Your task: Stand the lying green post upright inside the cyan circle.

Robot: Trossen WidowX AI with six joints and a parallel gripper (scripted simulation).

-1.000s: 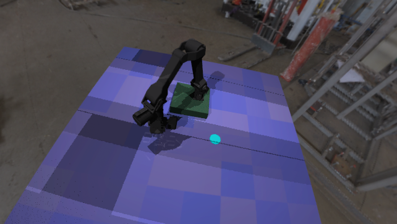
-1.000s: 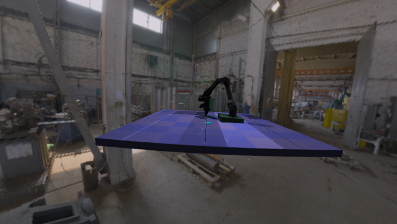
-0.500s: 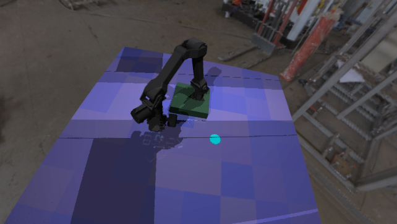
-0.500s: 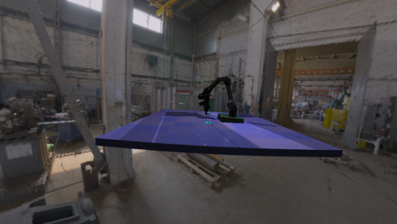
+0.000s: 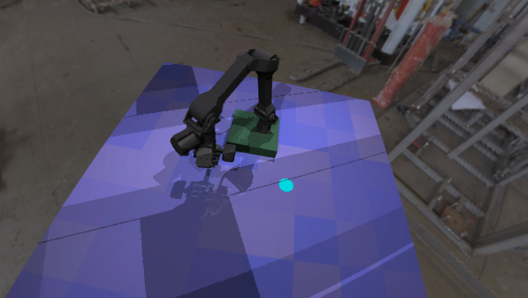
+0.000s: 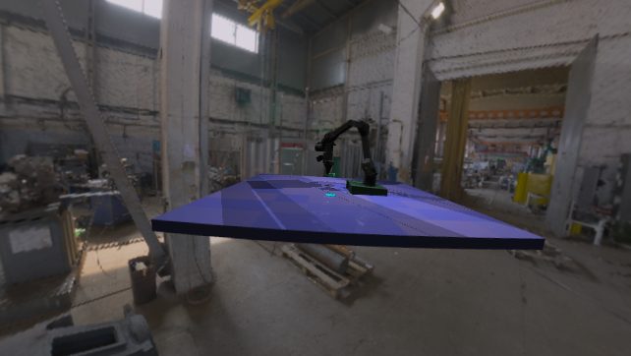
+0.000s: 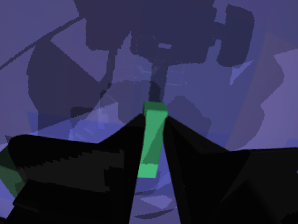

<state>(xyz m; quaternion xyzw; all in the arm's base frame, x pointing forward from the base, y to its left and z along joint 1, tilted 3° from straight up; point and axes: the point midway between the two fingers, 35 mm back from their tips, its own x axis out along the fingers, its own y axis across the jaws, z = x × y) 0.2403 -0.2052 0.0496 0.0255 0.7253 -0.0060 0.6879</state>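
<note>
Right now the cyan circle is 20 mm ahead of my gripper tip, 310 mm to the left of it and 80 mm below it. The rest, counted from my gripper tip: green post 20 mm behind.
</note>
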